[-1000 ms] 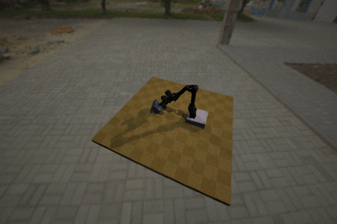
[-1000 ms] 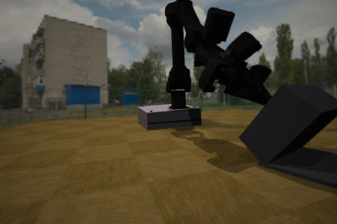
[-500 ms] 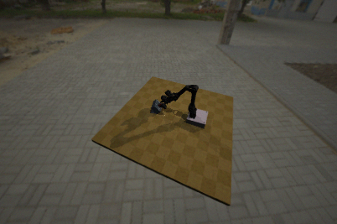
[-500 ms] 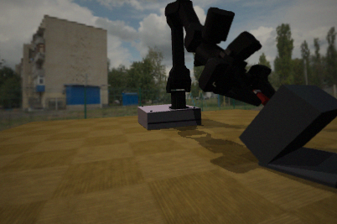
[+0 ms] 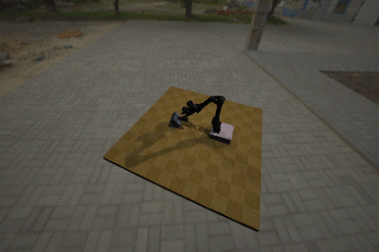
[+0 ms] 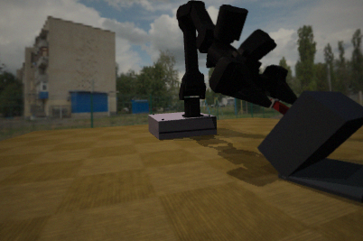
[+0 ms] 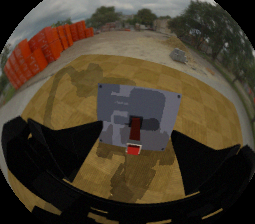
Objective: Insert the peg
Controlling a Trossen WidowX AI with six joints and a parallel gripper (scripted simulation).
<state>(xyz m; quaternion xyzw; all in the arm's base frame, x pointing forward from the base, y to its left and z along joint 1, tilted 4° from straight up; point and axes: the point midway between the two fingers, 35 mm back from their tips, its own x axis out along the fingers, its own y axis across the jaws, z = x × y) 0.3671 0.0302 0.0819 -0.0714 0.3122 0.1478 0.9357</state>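
My gripper tip is 10 mm past the red peg and 10 mm above it. From my gripper tip the other things lie so: dark sloped panel (40 mm ahead, 20 mm to the left, 40 mm below); flat panel foot (60 mm ahead, 20 mm to the left, 100 mm below).
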